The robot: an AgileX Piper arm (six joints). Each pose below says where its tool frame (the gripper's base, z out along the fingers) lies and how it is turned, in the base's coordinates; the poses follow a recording.
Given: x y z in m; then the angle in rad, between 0 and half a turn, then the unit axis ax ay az.
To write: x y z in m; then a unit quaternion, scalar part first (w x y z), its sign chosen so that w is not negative. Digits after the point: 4 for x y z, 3 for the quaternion.
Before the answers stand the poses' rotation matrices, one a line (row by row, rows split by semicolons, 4 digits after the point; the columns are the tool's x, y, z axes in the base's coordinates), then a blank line. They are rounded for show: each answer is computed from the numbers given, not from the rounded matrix.
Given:
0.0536 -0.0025 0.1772 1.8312 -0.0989 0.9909 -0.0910
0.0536 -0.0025 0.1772 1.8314 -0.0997 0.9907 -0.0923
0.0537 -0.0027 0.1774 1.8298 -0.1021 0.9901 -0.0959
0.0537 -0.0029 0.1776 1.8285 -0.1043 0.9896 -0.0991
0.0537 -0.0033 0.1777 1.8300 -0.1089 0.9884 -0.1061
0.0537 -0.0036 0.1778 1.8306 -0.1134 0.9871 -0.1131
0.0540 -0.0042 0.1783 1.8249 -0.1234 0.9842 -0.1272
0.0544 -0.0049 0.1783 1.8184 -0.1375 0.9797 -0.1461
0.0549 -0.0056 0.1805 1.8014 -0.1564 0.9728 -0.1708
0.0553 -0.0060 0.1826 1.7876 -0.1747 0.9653 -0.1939
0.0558 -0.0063 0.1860 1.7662 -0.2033 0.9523 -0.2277
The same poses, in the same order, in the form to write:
-0.2452 -0.0353 0.9688; -0.2112 0.9773 -0.0178; -0.9462 -0.2090 -0.2471
-0.2452 -0.0350 0.9688; -0.2134 0.9768 -0.0187; -0.9457 -0.2113 -0.2469
-0.2430 -0.0343 0.9694; -0.2197 0.9754 -0.0206; -0.9448 -0.2180 -0.2446
-0.2412 -0.0337 0.9699; -0.2253 0.9740 -0.0222; -0.9439 -0.2239 -0.2425
-0.2414 -0.0327 0.9699; -0.2378 0.9710 -0.0265; -0.9408 -0.2370 -0.2422
-0.2407 -0.0314 0.9701; -0.2500 0.9678 -0.0307; -0.9378 -0.2499 -0.2408
-0.2323 -0.0289 0.9722; -0.2751 0.9607 -0.0372; -0.9329 -0.2761 -0.2311
-0.2215 -0.0261 0.9748; -0.3094 0.9499 -0.0449; -0.9248 -0.3115 -0.2185
-0.1985 -0.0206 0.9799; -0.3532 0.9341 -0.0519; -0.9142 -0.3564 -0.1927
-0.1780 -0.0156 0.9839; -0.3943 0.9172 -0.0568; -0.9016 -0.3981 -0.1694
-0.1448 -0.0078 0.9894; -0.4545 0.8887 -0.0595; -0.8789 -0.4584 -0.1323

0.0536 -0.0025 0.1772 0.609 -0.078 0.786 -0.072
0.0536 -0.0025 0.1772 0.609 -0.079 0.786 -0.073
0.0537 -0.0027 0.1774 0.610 -0.081 0.785 -0.076
0.0537 -0.0029 0.1776 0.610 -0.083 0.784 -0.078
0.0537 -0.0033 0.1777 0.610 -0.086 0.783 -0.084
0.0537 -0.0036 0.1778 0.610 -0.090 0.783 -0.090
0.0540 -0.0042 0.1783 0.612 -0.098 0.778 -0.101
0.0544 -0.0049 0.1783 0.614 -0.108 0.773 -0.115
0.0549 -0.0056 0.1805 0.621 -0.123 0.762 -0.134
0.0553 -0.0060 0.1826 0.626 -0.136 0.752 -0.151
0.0558 -0.0063 0.1860 0.635 -0.157 0.736 -0.176

